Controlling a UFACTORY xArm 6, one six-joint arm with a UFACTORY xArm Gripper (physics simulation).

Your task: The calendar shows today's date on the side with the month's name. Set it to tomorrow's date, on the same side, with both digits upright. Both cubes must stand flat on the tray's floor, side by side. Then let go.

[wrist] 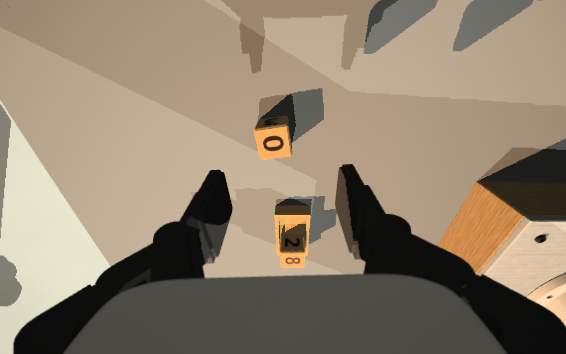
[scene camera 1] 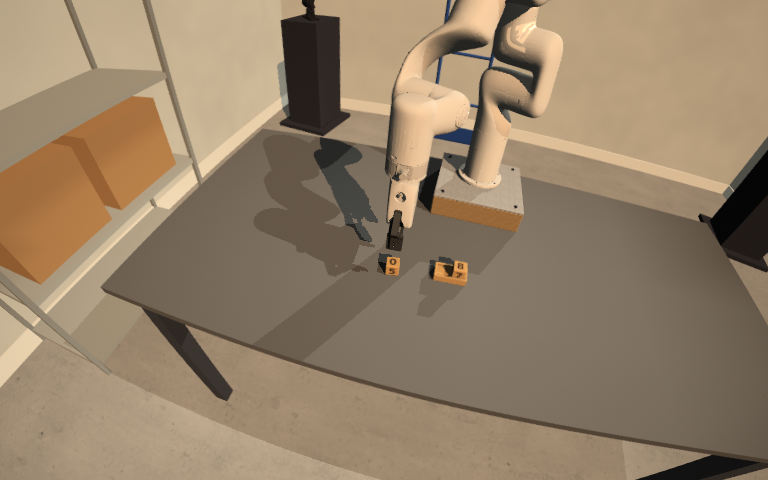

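Where they show: gripper, between the fingertips: (wrist: pixel 282 187) (scene camera 1: pixel 396 237); arm's base, origin of its link: (scene camera 1: pixel 479 176).
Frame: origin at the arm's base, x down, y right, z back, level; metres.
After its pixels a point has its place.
Note:
A loose orange cube (scene camera 1: pixel 392 266) {x 0.033, y 0.092, z -0.407 m} (wrist: pixel 273 142) {x 0.032, y 0.097, z -0.394 m} stands on the table, left of the tray in the scene view, with 0 on top and 5 facing the scene camera. The small orange tray (scene camera 1: pixel 443 277) {x 0.048, y -0.019, z -0.371 m} (wrist: pixel 292 209) {x 0.055, y 0.007, z -0.356 m} holds the other cube (scene camera 1: pixel 459 268) {x 0.023, y -0.045, z -0.352 m} (wrist: pixel 292 260) {x 0.022, y -0.045, z -0.344 m} at its right end in the scene view. That cube has 8 on top, 7 facing the scene camera and 2 facing along the tray. The left part of the tray holds no cube. No month name is readable. My gripper (scene camera 1: pixel 394 249) {x -0.035, y 0.098, z -0.385 m} (wrist: pixel 282 187) {x -0.035, y 0.098, z -0.385 m} is open and empty, above and just behind the loose cube.
The robot's wooden base block (scene camera 1: pixel 477 216) {x 0.039, y -0.036, z -0.135 m} (wrist: pixel 480 225) {x 0.031, y 0.050, z -0.151 m} stands on the table (scene camera 1: pixel 538 350) {x 0.063, y -0.260, z -0.451 m} behind the tray. A shelf unit (scene camera 1: pixel 169 96) with orange boxes (scene camera 1: pixel 121 152) is at the left. A dark pedestal (scene camera 1: pixel 311 73) stands behind the table.

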